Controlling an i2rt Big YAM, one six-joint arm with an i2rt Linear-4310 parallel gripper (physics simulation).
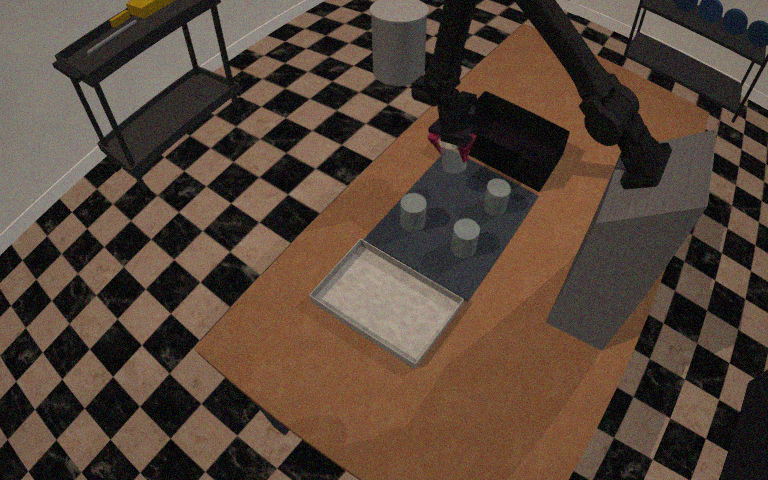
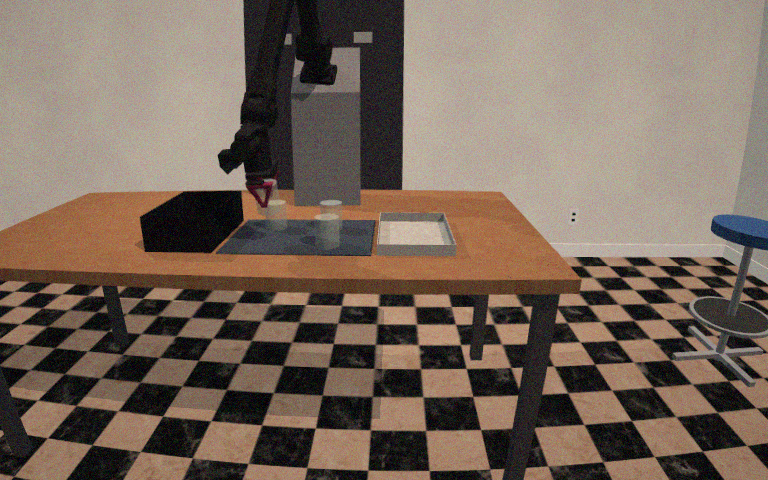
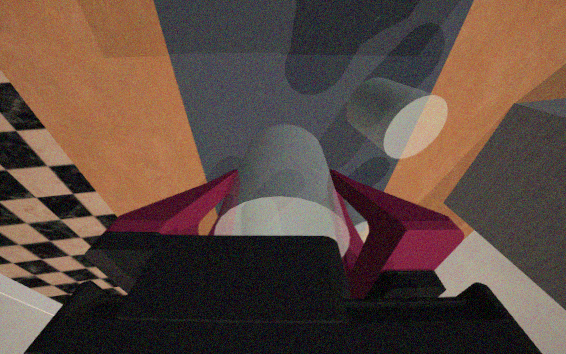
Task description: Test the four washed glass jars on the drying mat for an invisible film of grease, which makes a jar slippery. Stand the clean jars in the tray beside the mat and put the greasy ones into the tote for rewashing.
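Pixels of known places: gripper, fingertip midpoint: (image 1: pixel 454 158) (image 2: pixel 267 202) (image 3: pixel 283 177); arm's base, link origin: (image 1: pixel 647 168) (image 2: pixel 318 75).
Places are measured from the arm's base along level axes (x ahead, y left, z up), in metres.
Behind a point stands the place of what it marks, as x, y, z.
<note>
My gripper (image 1: pixel 453 155) @[0.473, -0.029, -0.337] (image 2: pixel 265 200) @[0.473, -0.029, -0.337] (image 3: pixel 283 177) @[0.473, -0.029, -0.337], with crimson fingers, is shut on a clear glass jar (image 1: pixel 454 161) @[0.455, -0.003, -0.317] (image 2: pixel 268 191) (image 3: pixel 286 165) @[0.482, -0.059, -0.307], held roughly upright above the tote end of the dark drying mat (image 1: pixel 433 267) @[0.345, 0.209, -0.451] (image 2: pixel 294 246) @[0.495, 0.049, -0.451] (image 3: pixel 240 75) @[0.502, -0.073, -0.451]. Three other jars stand upright on the mat: one jar (image 1: pixel 497 197) @[0.325, -0.026, -0.376] (image 2: pixel 276 216) @[0.369, -0.043, -0.407] (image 3: pixel 380 112) @[0.371, -0.064, -0.391] nearer the tote, one jar (image 1: pixel 413 212) @[0.454, 0.159, -0.373] (image 2: pixel 327 232) @[0.504, 0.144, -0.405], and one jar (image 1: pixel 466 238) @[0.309, 0.136, -0.373] (image 2: pixel 330 210) @[0.356, 0.118, -0.388] nearer the tray. The grey-rimmed tray (image 1: pixel 363 331) @[0.345, 0.458, -0.426] (image 2: pixel 416 249) @[0.515, 0.374, -0.437] holds no jar. The black tote (image 1: pixel 542 165) @[0.318, -0.294, -0.452] (image 2: pixel 192 226) @[0.574, -0.207, -0.381] has its inside too dark to see. Grease is not visible.
A tall grey block (image 1: pixel 611 266) @[-0.033, 0.139, -0.151] (image 2: pixel 326 147) @[0.055, 0.037, -0.248] (image 3: pixel 510 190) @[0.055, 0.043, -0.380] stands on the wooden table (image 1: pixel 271 350) @[0.478, 0.632, -0.454] (image 2: pixel 498 254) @[0.478, 0.586, -0.454] beyond the mat. A dark arm link (image 1: pixel 608 107) @[0.110, 0.046, 0.111] (image 2: pixel 314 48) @[0.143, 0.024, 0.084] reaches over it. A grey cylinder (image 1: pixel 398 48), a dark cart (image 1: pixel 107 116) and a blue stool (image 2: pixel 744 230) stand off the table.
</note>
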